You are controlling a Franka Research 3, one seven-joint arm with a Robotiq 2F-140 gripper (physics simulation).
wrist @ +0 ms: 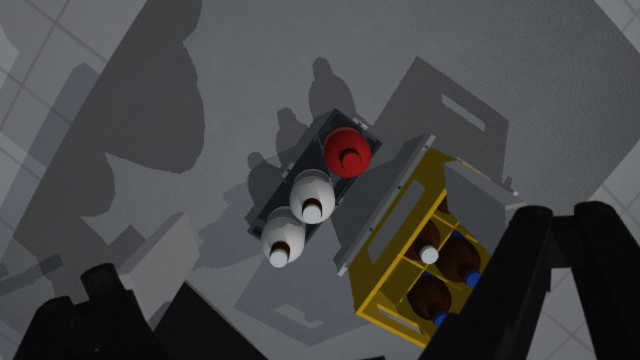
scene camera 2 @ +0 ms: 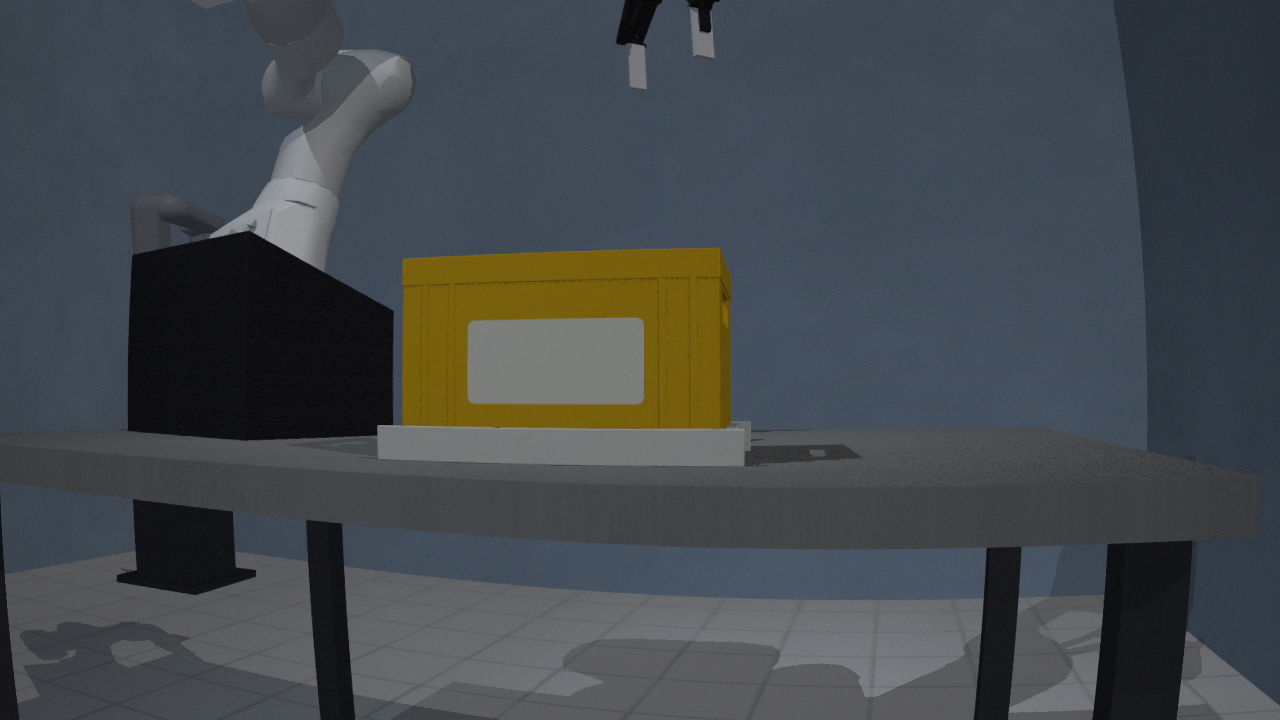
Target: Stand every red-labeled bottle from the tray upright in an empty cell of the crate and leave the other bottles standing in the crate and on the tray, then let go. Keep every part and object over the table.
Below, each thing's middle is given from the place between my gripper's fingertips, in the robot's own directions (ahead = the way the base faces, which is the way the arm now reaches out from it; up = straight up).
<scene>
The red-labeled bottle (wrist: 347,153) is 38 cm below my hand and 6 cm to the right of it. Round my hand: white guide strip (scene camera 2: 486,445) (45 cm below, 38 cm to the right, 4 cm behind).
</scene>
